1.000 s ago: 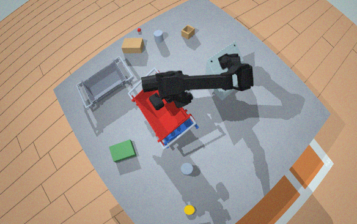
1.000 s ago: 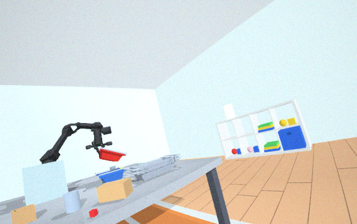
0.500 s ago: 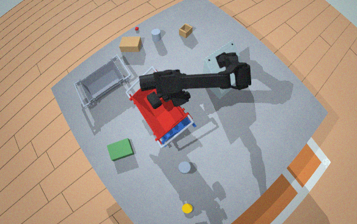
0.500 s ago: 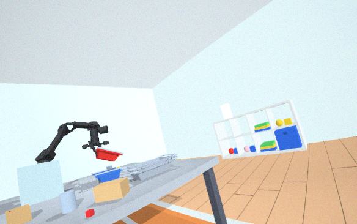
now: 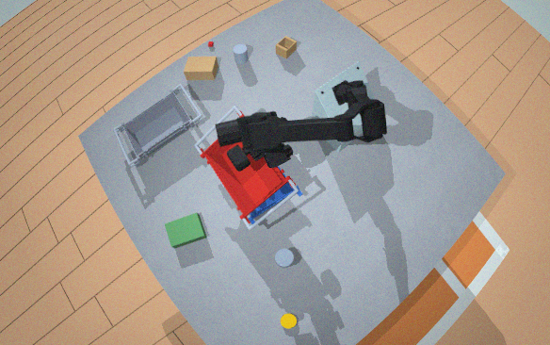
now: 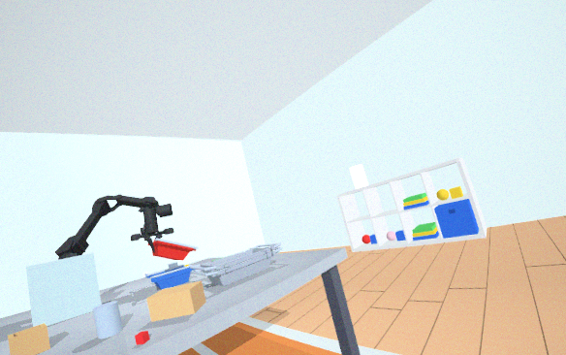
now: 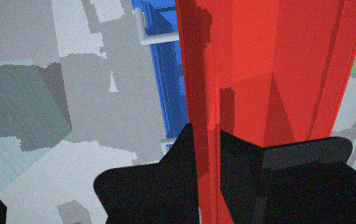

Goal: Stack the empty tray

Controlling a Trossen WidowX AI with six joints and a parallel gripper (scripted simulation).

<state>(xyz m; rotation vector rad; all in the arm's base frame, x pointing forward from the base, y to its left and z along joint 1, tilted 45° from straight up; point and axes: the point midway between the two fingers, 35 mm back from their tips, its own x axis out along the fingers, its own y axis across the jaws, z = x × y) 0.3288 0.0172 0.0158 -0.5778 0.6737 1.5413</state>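
Right now my gripper tip is 70 mm short of the red tray. Round my gripper tip: yellow disc: 230 mm ahead, 440 mm to the left, 150 mm below; green block: 330 mm ahead, 10 mm to the left, 140 mm below; small open box: 380 mm behind, 390 mm to the right, 140 mm below.
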